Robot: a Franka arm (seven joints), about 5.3 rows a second.
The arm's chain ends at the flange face. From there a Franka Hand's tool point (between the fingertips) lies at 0.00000 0.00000 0.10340 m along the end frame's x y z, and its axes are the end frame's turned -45 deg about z.
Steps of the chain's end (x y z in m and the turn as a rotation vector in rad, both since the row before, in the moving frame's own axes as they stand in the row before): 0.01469, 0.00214, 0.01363, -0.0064, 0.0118, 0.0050; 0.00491, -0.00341, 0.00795, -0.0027, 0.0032, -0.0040; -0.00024, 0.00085, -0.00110, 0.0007, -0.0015, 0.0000; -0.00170, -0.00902, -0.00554, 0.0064, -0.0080, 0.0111; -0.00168, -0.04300, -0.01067, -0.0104, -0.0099, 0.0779
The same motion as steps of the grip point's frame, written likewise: 0.00927, 0.01323, 0.01362, -0.0129, 0.0038, 0.0050; 0.00592, 0.00149, 0.00795, -0.0042, 0.0004, -0.0040; -0.00083, 0.00027, -0.00110, 0.0016, -0.0006, 0.0000; 0.00506, -0.00863, -0.00555, 0.0102, -0.0011, 0.0111; 0.02773, -0.03161, -0.01068, -0.0004, -0.0144, 0.0779
